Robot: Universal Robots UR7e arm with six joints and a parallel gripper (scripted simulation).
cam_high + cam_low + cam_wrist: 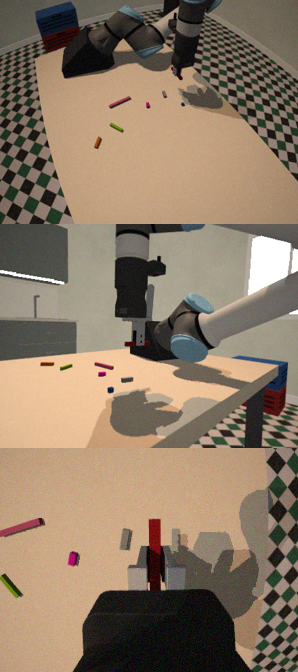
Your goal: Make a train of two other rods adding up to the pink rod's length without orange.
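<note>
The magenta rod lies 13 cm to the right of my hand, 11 cm below it and 1 cm ahead of it. Also, from my hand: red rod (1 cm below); then grey rod (11 cm below, 4 cm to the right, 1 cm behind); then blue rod (11 cm below, 7 cm ahead, 1 cm to the right).
</note>
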